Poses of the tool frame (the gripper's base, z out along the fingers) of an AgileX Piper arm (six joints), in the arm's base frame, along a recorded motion.
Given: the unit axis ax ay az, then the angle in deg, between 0 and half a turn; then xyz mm.
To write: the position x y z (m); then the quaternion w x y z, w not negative. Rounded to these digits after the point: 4 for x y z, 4 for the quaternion.
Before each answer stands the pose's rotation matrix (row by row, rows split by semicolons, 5 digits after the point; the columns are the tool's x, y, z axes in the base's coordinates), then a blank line. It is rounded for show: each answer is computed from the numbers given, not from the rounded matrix.
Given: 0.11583, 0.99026, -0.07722, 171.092, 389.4, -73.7, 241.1
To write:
-0.96127 0.23998 0.13556; 0.21606 0.96147 -0.16995; -0.17112 -0.13408 -0.97608

0.3894, -0.0737, 0.2411, 0.0777, 0.1155, 0.9873, -0.0770
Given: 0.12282, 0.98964, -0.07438, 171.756, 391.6, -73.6, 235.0
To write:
-0.95965 0.25250 0.12373; 0.23117 0.95898 -0.16407; -0.16008 -0.12885 -0.97866

0.3916, -0.0736, 0.2350, 0.0719, 0.1225, 0.9871, -0.0742
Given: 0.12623, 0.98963, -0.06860, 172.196, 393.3, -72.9, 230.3
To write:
-0.95902 0.25800 0.11714; 0.23937 0.95891 -0.15229; -0.15161 -0.11801 -0.98137

0.3933, -0.0729, 0.2303, 0.0681, 0.1259, 0.9873, -0.0684
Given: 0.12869, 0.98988, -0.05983, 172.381, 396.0, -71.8, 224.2
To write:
-0.95820 0.26158 0.11591; 0.24572 0.95990 -0.13499; -0.14657 -0.10086 -0.98404

0.3960, -0.0718, 0.2242, 0.0664, 0.1284, 0.9877, -0.0597
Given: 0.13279, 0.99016, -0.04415, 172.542, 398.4, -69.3, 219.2
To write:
-0.95642 0.26759 0.11685; 0.25612 0.96100 -0.10430; -0.14020 -0.06983 -0.98766

0.3984, -0.0693, 0.2192, 0.0650, 0.1325, 0.9881, -0.0441
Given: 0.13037, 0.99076, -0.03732, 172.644, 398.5, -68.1, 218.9
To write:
-0.95792 0.26205 0.11716; 0.25249 0.96337 -0.09034; -0.13654 -0.05695 -0.98900

0.3985, -0.0681, 0.2189, 0.0641, 0.1301, 0.9887, -0.0372
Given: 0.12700, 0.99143, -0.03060, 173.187, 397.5, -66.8, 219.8
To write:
-0.96079 0.25456 0.10987; 0.24730 0.96599 -0.07553; -0.12536 -0.04540 -0.99107

0.3975, -0.0668, 0.2198, 0.0594, 0.1268, 0.9897, -0.0305
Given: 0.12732, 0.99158, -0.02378, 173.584, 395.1, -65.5, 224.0
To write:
-0.96142 0.25436 0.10477; 0.24905 0.96655 -0.06124; -0.11684 -0.03278 -0.99261

0.3951, -0.0655, 0.2240, 0.0560, 0.1271, 0.9900, -0.0237
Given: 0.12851, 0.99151, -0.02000, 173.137, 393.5, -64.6, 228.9
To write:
-0.95992 0.25631 0.11336; 0.25153 0.96629 -0.05487; -0.12360 -0.02416 -0.99204

0.3935, -0.0646, 0.2289, 0.0599, 0.1283, 0.9897, -0.0200
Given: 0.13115, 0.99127, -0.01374, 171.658, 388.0, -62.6, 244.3
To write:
-0.95520 0.26063 0.14023; 0.25664 0.96541 -0.04612; -0.14740 -0.00807 -0.98904

0.3880, -0.0626, 0.2443, 0.0727, 0.1308, 0.9886, -0.0137
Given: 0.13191, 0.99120, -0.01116, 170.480, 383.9, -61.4, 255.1
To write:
-0.95167 0.26154 0.16101; 0.25785 0.96519 -0.04379; -0.16686 -0.00015 -0.98598

0.3839, -0.0614, 0.2551, 0.0830, 0.1315, 0.9878, -0.0111
